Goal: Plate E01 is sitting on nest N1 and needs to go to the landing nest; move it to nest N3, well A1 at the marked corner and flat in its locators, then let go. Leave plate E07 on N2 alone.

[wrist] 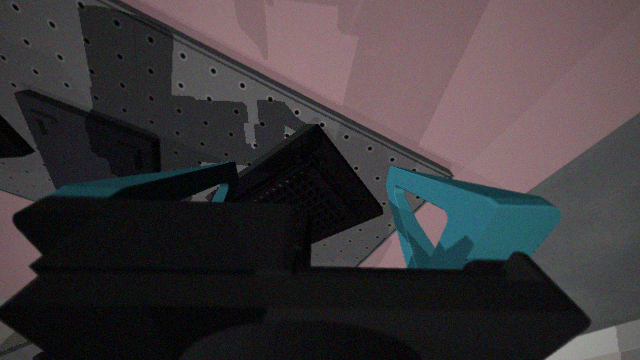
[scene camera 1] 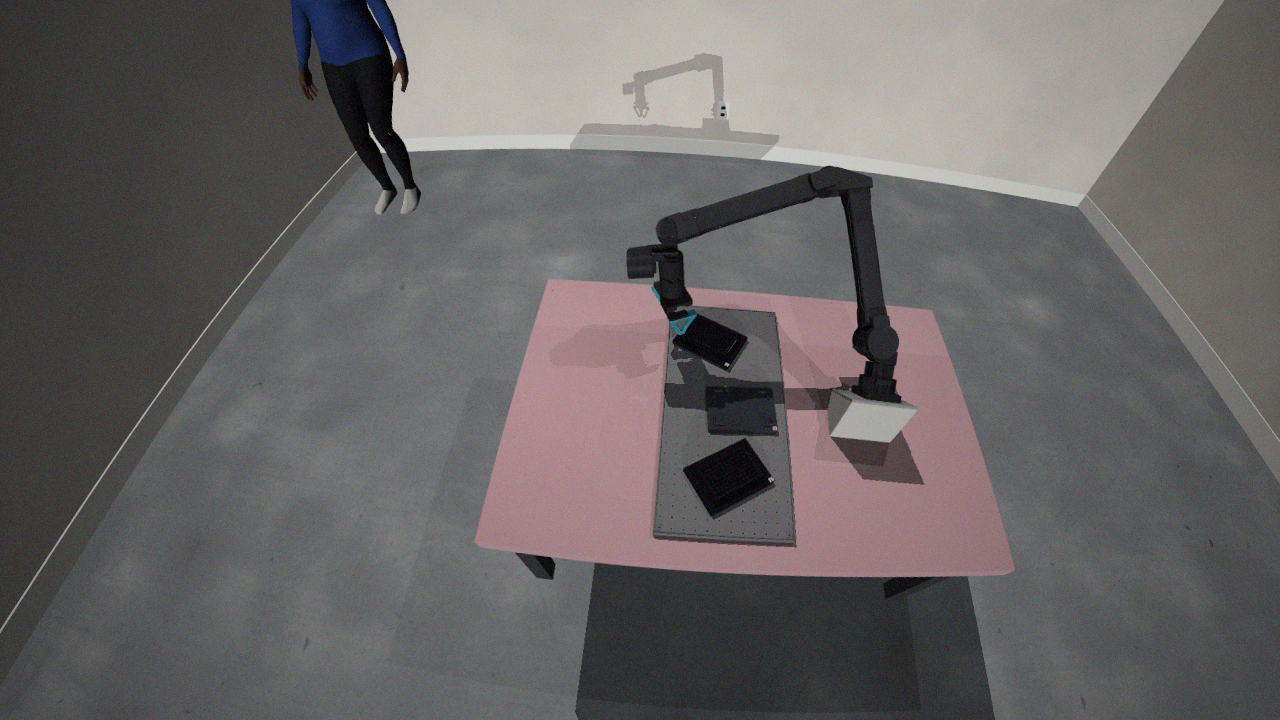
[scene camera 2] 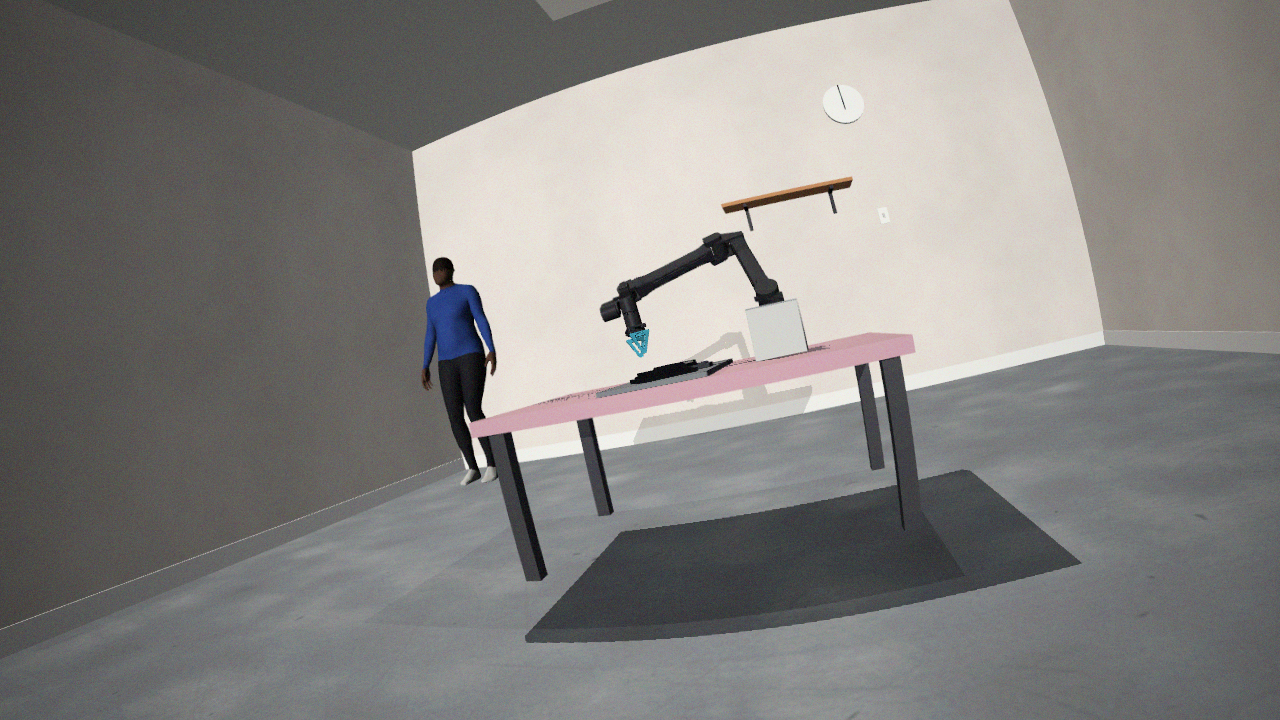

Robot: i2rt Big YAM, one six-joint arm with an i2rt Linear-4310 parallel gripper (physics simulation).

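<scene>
A black well plate (scene camera 1: 713, 339) (wrist: 325, 192) sits on the far nest, turned at an angle. A second black plate (scene camera 1: 729, 477) sits on the near nest; part of it shows at the left of the wrist view (wrist: 11, 140). The labels are unreadable, so I cannot tell which is E01 or E07. The middle nest (scene camera 1: 741, 408) (wrist: 62, 132) is dark blue-grey and bare, with raised corner locators and a pale mark at one corner. My gripper (scene camera 1: 673, 316) (scene camera 2: 639, 352) (wrist: 313, 172) is open and empty, above the far plate. The gripper body hides part of that plate in the wrist view.
The nests stand on a grey perforated board (scene camera 1: 675, 501) (wrist: 195, 45) on a pink table (scene camera 1: 572, 447) (scene camera 2: 823, 357). The arm's white base block (scene camera 1: 868, 420) (scene camera 2: 776, 331) stands right of the board. A person in blue (scene camera 1: 353, 35) (scene camera 2: 456, 322) stands beyond the table.
</scene>
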